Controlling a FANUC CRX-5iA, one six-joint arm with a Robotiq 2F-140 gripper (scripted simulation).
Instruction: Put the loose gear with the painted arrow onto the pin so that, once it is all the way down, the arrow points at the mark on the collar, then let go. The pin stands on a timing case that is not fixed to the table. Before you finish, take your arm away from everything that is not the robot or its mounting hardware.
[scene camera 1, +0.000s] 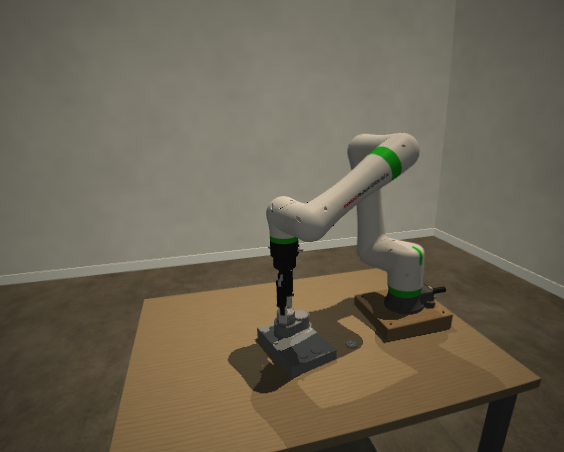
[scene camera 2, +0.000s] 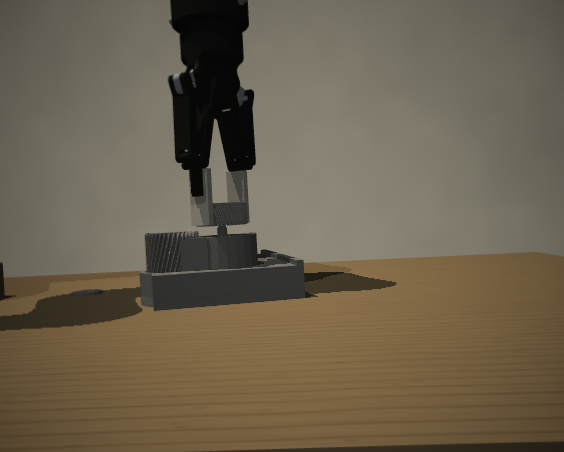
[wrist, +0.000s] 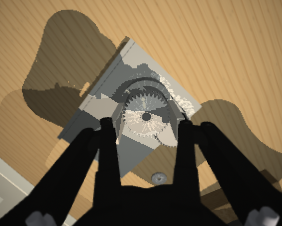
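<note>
Scene camera 1 gives me a grey timing case (scene camera 1: 284, 342) and my gripper (scene camera 1: 285, 317). In scene camera 2 I find my gripper (scene camera 2: 221, 224) again, together with the grey timing case (scene camera 2: 184, 270) and a gear (scene camera 2: 232, 213). The wrist view has the grey timing case (wrist: 133, 69), the gear (wrist: 147, 101) and my gripper (wrist: 146, 110).
</note>
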